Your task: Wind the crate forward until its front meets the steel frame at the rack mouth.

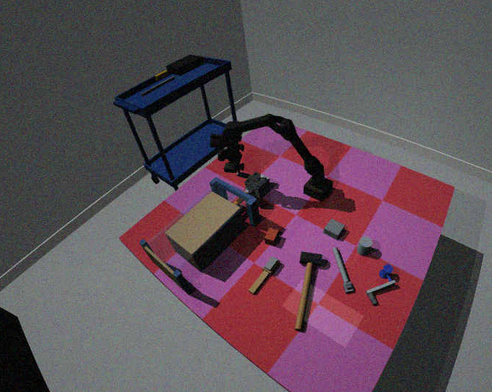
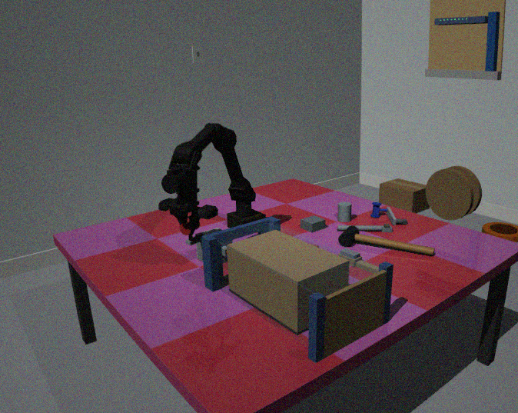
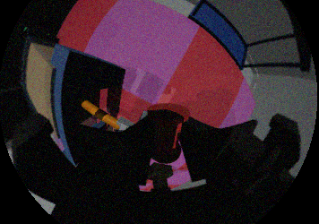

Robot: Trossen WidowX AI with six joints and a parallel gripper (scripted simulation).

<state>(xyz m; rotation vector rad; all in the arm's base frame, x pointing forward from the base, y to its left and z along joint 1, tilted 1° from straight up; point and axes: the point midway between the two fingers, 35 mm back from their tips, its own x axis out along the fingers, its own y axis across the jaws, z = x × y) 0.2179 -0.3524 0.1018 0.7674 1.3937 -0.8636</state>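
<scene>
Right now my gripper tip is 50 mm to the right of the red-knobbed winch handle, 20 mm past it and 20 mm above it. Round my gripper tip: frame (130 mm ahead, 110 mm to the left, 20 mm below); then red knob (10 mm to the left, 10 mm behind, 10 mm above); then grey winch (100 mm to the left, 90 mm below, 50 mm behind).
</scene>
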